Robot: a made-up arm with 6 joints.
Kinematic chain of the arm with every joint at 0, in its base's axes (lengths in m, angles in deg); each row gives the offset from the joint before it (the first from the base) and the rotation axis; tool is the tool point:
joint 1: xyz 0 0 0.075 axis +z
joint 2: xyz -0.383 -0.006 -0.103 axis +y
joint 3: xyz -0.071 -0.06 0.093 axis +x
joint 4: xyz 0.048 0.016 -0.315 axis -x
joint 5: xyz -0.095 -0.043 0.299 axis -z
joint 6: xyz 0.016 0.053 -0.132 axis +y
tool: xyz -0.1 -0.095 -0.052
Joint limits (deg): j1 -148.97..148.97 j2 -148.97..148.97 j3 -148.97..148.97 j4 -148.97..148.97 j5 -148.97..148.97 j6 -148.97..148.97
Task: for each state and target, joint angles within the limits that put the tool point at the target. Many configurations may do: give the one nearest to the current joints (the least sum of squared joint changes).
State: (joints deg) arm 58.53 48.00 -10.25 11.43 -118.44 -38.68
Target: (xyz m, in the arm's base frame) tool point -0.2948 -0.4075 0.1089
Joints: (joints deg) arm 50.66 111.64 5.32 15.24 -125.32 -54.02
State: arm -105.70 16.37 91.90 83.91 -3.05 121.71
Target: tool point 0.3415 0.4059 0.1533
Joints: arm -94.63 10.27 50.63 91.35 -5.90 126.24
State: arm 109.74 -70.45 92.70 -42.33 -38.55 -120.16
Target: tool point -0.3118 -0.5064 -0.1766
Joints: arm 79.27 -120.87 126.35 -50.97 -36.33 -89.52
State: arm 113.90 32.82 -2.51 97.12 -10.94 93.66
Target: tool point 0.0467 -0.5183 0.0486
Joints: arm 118.13 40.74 10.09 71.24 -15.73 100.55
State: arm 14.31 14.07 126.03 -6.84 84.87 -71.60
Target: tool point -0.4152 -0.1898 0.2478
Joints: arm 45.01 25.06 133.72 1.51 84.75 -68.10
